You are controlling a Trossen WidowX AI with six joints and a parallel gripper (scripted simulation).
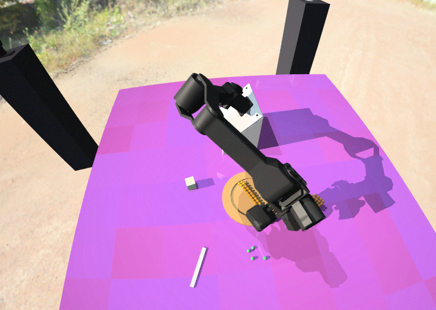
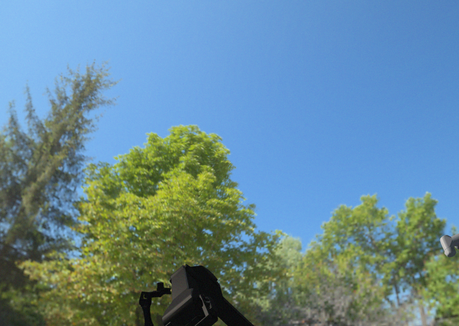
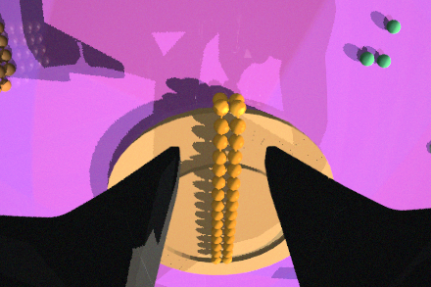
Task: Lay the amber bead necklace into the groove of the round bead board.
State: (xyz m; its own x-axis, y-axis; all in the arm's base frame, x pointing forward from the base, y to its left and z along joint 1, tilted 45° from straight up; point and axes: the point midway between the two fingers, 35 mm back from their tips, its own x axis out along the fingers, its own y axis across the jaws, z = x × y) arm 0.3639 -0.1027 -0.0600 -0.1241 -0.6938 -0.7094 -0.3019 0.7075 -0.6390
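The round tan bead board lies 90 mm behind my gripper tip, 40 mm below it and 30 mm to the right of it. From my gripper tip the other things lie so: small cream cube: 220 mm to the right, 190 mm behind, 30 mm below; then white bar: 260 mm to the right, 80 mm ahead, 50 mm below.
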